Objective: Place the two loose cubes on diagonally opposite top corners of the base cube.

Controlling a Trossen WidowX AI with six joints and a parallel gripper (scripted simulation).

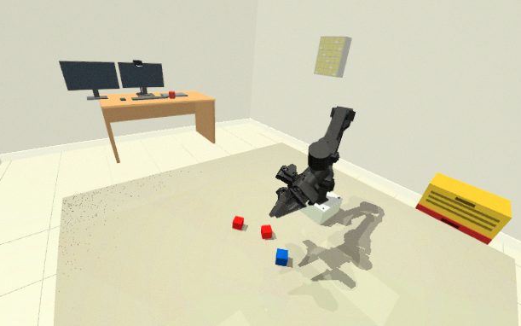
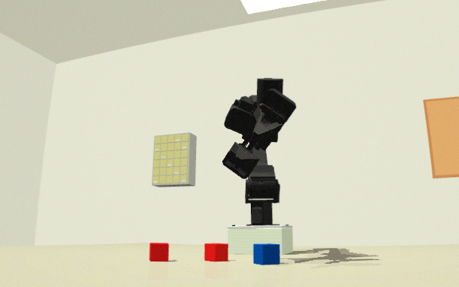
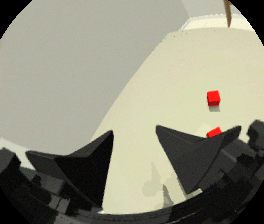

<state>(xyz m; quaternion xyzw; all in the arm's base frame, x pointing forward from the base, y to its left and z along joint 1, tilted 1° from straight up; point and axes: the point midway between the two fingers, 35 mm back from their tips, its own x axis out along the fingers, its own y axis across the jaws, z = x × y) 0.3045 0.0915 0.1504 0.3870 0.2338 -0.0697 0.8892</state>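
Right now the red cube is 7 cm behind my gripper tip, 9 cm to the right of it and 19 cm below it. The rest, counted from my gripper tip: blue base cube (5 cm behind, 2 cm to the left, 19 cm below).
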